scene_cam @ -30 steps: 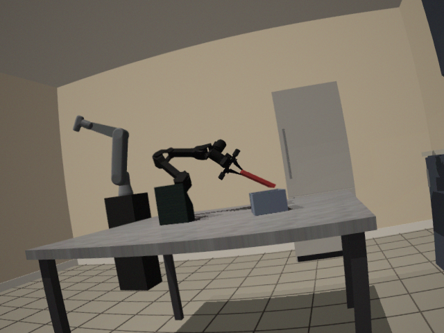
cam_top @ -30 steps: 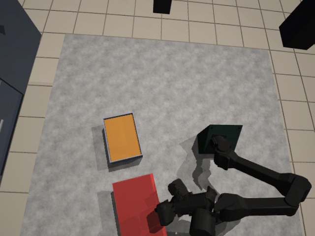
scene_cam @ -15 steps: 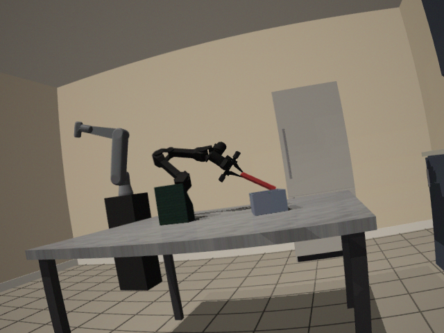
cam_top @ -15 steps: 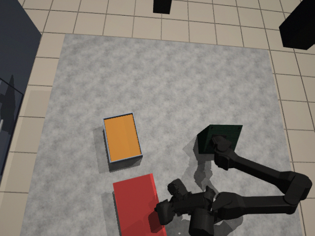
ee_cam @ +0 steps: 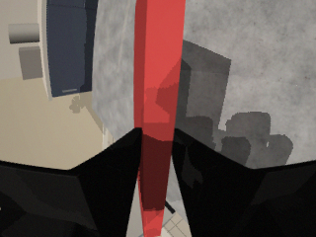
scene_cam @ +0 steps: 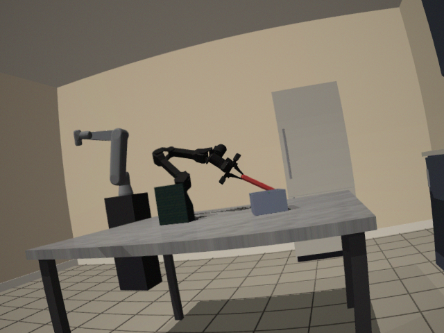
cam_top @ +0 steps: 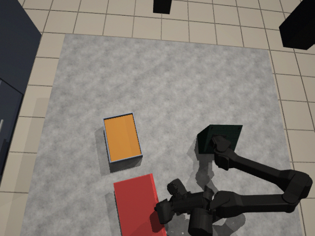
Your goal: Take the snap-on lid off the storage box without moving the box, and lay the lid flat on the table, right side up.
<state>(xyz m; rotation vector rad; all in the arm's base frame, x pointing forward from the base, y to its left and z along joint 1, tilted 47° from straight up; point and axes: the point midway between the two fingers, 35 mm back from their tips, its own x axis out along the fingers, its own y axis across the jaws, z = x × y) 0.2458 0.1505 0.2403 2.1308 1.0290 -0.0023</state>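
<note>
My gripper tip is now 7 cm short of the red lid, 2 cm to the right of it and 4 cm above it. From my gripper tip the other things lie so: grey-blue storage box (17 cm ahead, 28 cm to the right, 13 cm below).
</note>
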